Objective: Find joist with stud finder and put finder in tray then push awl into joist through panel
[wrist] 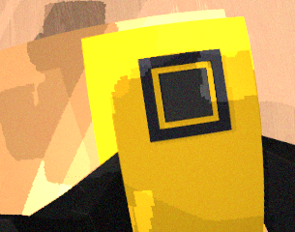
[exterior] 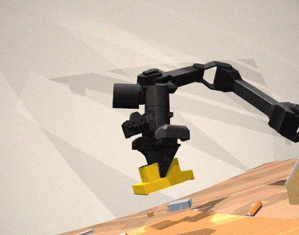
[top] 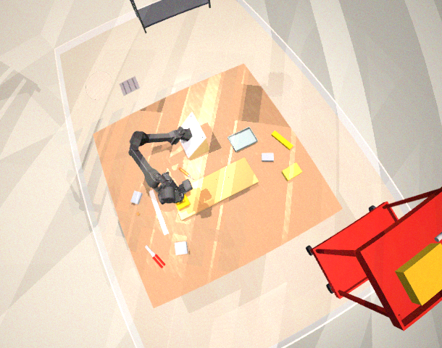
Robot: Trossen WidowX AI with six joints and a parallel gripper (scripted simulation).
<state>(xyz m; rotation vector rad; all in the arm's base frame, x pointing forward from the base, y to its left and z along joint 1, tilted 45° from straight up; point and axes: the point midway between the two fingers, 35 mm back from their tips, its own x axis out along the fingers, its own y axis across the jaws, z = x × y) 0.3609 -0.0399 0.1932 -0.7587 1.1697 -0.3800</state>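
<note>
The grey tray is 490 mm to the left of my gripper tip, 270 mm behind it and 140 mm below it. The rest, counted from my gripper tip: yellow stud finder: 20 mm above, 10 mm ahead; then metal ruler: 180 mm to the right, 150 mm below, 10 mm behind; then awl: 170 mm behind, 150 mm below, 70 mm to the left.
</note>
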